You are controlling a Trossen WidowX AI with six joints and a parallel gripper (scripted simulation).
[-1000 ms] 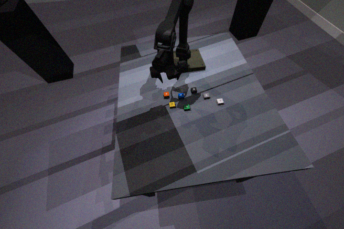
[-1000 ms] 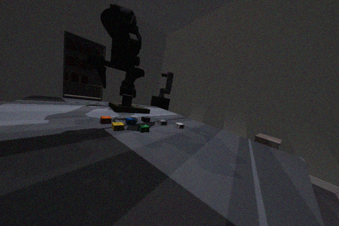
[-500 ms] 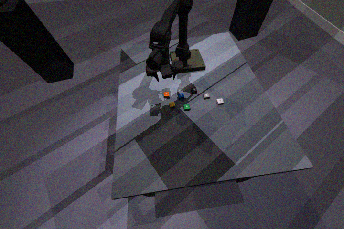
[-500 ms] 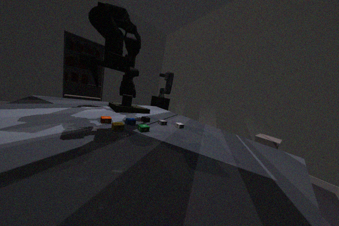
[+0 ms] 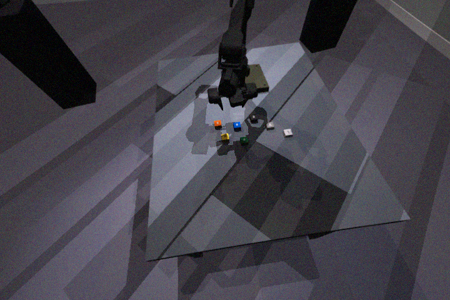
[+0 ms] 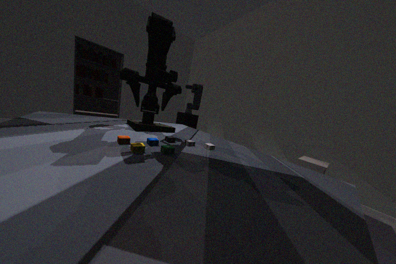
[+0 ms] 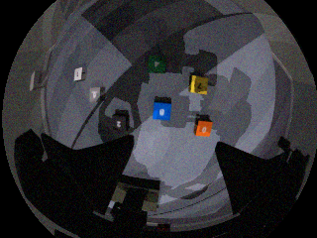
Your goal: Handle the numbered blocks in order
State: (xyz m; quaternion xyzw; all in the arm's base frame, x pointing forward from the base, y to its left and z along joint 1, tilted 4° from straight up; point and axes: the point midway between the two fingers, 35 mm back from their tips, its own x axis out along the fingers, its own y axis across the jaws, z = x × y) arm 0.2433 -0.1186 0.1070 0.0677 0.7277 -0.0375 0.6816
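Now: the orange block 30 mm behind my gripper tip, 60 mm to the right of it and 110 mm below it. Also, from my gripper tip: green block: 100 mm ahead, 20 mm to the left, 120 mm below; blue block: 10 mm ahead, 20 mm to the left, 110 mm below; yellow block: 60 mm ahead, 50 mm to the right, 110 mm below.
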